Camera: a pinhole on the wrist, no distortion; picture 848 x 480 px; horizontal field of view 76.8 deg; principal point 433.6 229.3 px. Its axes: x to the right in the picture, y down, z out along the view. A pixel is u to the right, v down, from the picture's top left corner.
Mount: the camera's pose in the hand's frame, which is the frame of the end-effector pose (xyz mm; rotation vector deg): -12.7 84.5 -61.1 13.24 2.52 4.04
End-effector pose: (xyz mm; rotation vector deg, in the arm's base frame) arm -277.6 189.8 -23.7 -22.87 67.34 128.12
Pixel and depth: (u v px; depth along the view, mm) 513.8 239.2 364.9
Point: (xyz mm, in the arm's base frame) -331.7 446.9 120.6
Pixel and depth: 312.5 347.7 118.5
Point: -299.5 191.6 81.4
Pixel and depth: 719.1 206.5 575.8
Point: -503.7 721.7 55.9
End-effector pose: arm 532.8 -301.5 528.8 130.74 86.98 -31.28
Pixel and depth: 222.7 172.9 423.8
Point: 372.2 -566.9 299.9
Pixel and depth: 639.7 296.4 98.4
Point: 610.0 -323.9 488.5
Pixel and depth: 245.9 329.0 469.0
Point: 471.2 -649.3 245.9
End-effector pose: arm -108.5 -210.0 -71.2 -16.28 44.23 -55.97
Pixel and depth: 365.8 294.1 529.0
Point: 216.0 -205.9 274.7
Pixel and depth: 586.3 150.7 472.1
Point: 153.3 -422.1 169.3
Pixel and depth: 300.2 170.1 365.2
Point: 38.0 -199.9 193.5
